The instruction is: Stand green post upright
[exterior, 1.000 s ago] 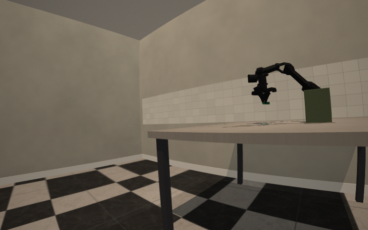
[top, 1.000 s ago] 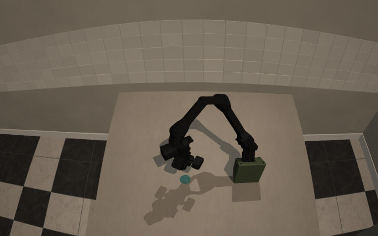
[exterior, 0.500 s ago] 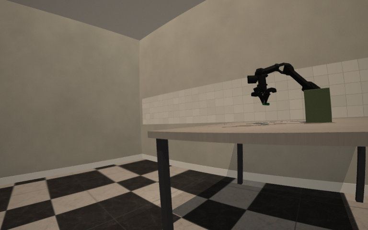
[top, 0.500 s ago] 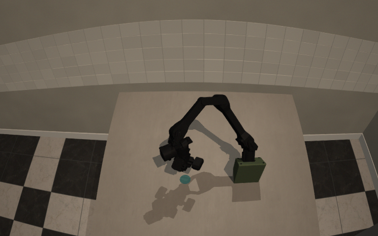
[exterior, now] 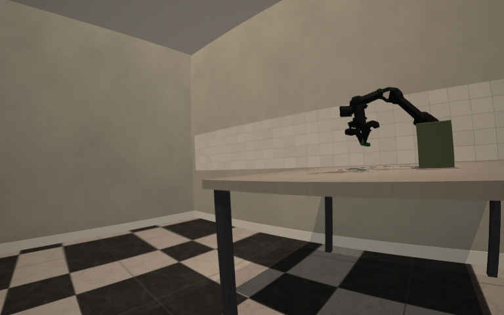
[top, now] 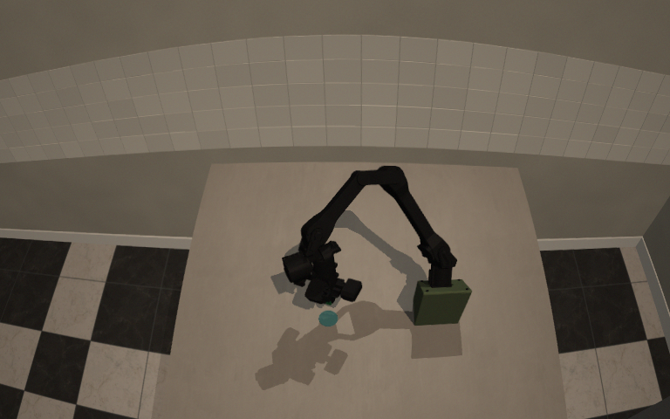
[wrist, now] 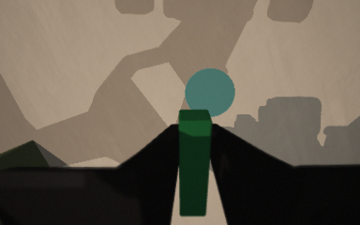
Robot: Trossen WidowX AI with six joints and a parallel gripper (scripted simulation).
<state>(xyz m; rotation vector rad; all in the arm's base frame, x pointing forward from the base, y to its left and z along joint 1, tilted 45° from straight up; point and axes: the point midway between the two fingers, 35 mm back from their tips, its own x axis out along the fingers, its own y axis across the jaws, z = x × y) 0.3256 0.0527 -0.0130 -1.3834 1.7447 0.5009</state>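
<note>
My hand is 1 cm short of the cyan circle and 16 cm above it. The rest, counted from my hand: green post 1 cm behind, 2 cm to the right, 3 cm below.
</note>
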